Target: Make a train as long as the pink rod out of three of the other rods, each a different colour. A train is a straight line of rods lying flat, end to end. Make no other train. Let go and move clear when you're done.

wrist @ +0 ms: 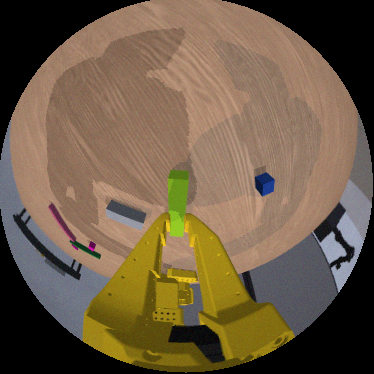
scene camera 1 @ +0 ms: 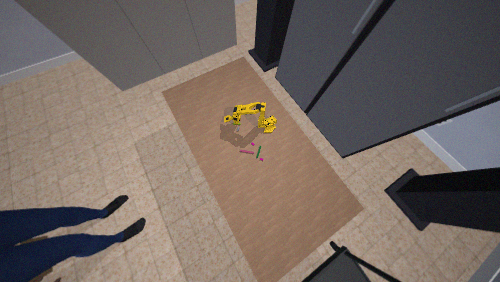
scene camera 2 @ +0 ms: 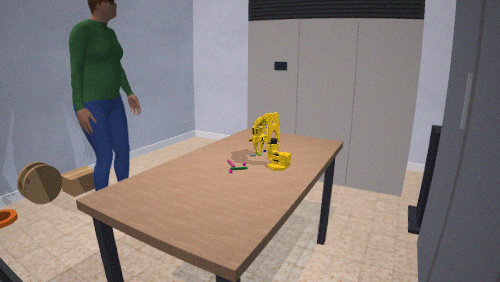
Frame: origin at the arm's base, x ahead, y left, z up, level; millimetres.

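Where they show: hand, its tool point: (wrist: 169,219) (scene camera 1: 237,124) (scene camera 2: 257,152); arm's base, origin of its link: (wrist: 165,271) (scene camera 1: 264,127) (scene camera 2: 275,166).
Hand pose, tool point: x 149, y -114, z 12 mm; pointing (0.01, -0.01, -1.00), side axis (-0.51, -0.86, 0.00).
Each offset is from my tool point to the top centre of the thing. Level surfaces: height alone.
My gripper (wrist: 177,223) is shut on a lime-green rod {6 mm right, 0 mm ahead, 1 mm down} (wrist: 178,197) (scene camera 2: 258,153), with a jaw pressing on each side of its near end. Whether the rod touches the table is unclear. A grey rod {34 mm left, 12 mm ahead, 1 mm down} (wrist: 126,214) (scene camera 1: 238,128) (scene camera 2: 252,155) lies left of the jaws in the wrist view. A small blue block {65 mm right, 11 mm back, 1 mm down} (wrist: 264,184) (scene camera 2: 265,151) lies to the right. The pink rod {198 mm left, 43 mm ahead, 1 mm down} (scene camera 1: 246,152) (scene camera 2: 230,163) (wrist: 62,222) lies farther off, near a dark green rod {238 mm left, 22 mm back, 1 mm down} (scene camera 1: 258,152) (scene camera 2: 239,168) (wrist: 85,249). One magenta block {174 mm left, 17 mm back, 1 mm down} (scene camera 1: 252,144) (scene camera 2: 244,164) and another magenta block {288 mm left, 10 mm back, 1 mm down} (scene camera 1: 261,159) (scene camera 2: 230,171) lie separately beside the green rod.
The yellow arm's base (scene camera 1: 270,124) (scene camera 2: 280,161) stands on the wooden table {12 mm down} (scene camera 1: 300,200) (scene camera 2: 175,200), toward the side by the dark cabinets (scene camera 1: 320,65). A person (scene camera 2: 97,60) stands beyond the table.
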